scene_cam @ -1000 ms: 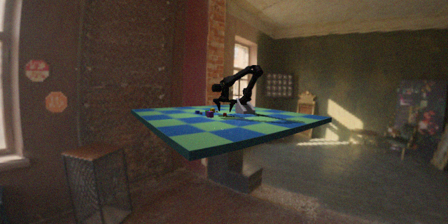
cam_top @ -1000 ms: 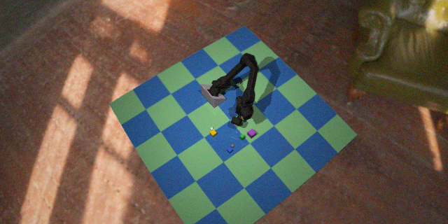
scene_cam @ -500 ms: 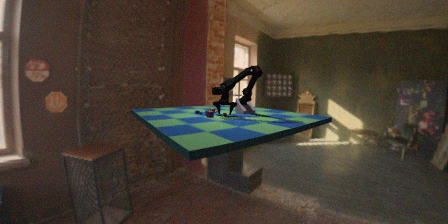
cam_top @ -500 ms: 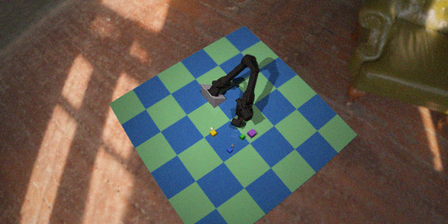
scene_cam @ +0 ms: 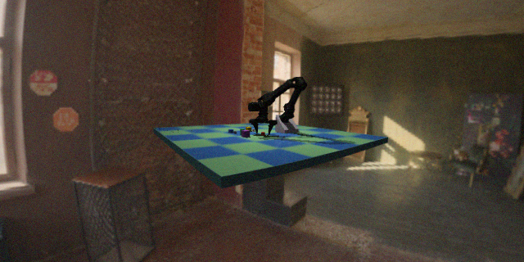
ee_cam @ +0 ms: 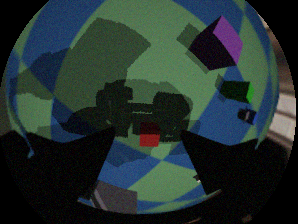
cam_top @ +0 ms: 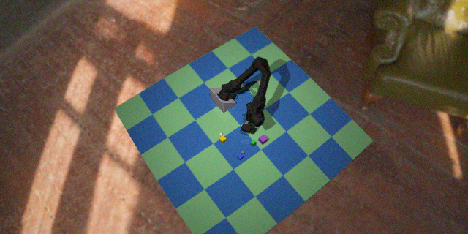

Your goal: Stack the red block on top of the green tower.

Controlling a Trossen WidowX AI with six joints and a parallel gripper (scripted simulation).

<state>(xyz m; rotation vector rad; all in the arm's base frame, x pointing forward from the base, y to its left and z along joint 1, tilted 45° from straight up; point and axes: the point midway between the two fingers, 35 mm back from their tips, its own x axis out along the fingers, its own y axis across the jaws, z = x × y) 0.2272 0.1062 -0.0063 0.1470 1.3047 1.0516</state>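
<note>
My gripper tip is now 140 mm short of the purple block and 10 mm below it. Also, from my gripper tip: red block (right at my gripper tip); blue block (160 mm ahead, 180 mm to the right, 10 mm above); yellow block (10 mm behind, 210 mm to the right, 10 mm above).
</note>
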